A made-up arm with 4 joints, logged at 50 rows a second.
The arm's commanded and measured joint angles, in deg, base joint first. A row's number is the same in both.
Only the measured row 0 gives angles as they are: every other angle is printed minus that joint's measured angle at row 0.
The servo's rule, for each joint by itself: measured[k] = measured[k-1] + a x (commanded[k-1-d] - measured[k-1]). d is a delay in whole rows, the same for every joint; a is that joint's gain. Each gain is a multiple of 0.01, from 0.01 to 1. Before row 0 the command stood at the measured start. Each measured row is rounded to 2 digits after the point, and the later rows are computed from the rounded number. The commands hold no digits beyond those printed.
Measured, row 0:
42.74, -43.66, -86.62, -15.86
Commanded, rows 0 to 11:
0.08, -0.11, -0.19, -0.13
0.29, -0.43, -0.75, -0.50
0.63, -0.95, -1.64, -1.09
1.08, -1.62, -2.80, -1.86
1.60, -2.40, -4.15, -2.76
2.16, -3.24, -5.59, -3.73
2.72, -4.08, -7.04, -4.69
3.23, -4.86, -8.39, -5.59
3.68, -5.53, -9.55, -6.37
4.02, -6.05, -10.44, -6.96
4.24, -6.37, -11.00, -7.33
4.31, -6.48, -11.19, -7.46
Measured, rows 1 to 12:
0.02, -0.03, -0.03, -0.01
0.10, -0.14, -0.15, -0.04
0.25, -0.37, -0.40, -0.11
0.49, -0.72, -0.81, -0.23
0.81, -1.19, -1.38, -0.41
1.20, -1.76, -2.10, -0.64
1.64, -2.41, -2.94, -0.92
2.10, -3.10, -3.87, -1.25
2.56, -3.78, -4.84, -1.61
2.98, -4.42, -5.79, -1.98
3.35, -4.97, -6.68, -2.35
3.63, -5.39, -7.45, -2.71
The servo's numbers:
d 0
a 0.29 0.28 0.17 0.07

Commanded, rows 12 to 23:
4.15, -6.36, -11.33, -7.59
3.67, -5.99, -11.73, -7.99
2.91, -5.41, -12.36, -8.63
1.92, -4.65, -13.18, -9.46
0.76, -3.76, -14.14, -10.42
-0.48, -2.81, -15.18, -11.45
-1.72, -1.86, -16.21, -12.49
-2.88, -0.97, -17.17, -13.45
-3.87, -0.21, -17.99, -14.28
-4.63, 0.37, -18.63, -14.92
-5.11, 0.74, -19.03, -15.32
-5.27, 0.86, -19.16, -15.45
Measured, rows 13 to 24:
3.78, -5.66, -8.11, -3.05
3.75, -5.75, -8.73, -3.40
3.51, -5.65, -9.35, -3.77
3.05, -5.37, -10.00, -4.17
2.39, -4.92, -10.70, -4.61
1.56, -4.33, -11.46, -5.09
0.61, -3.64, -12.27, -5.61
-0.40, -2.89, -13.10, -6.16
-1.41, -2.14, -13.93, -6.73
-2.34, -1.44, -14.73, -7.30
-3.14, -0.83, -15.46, -7.86
-3.76, -0.36, -16.09, -8.39

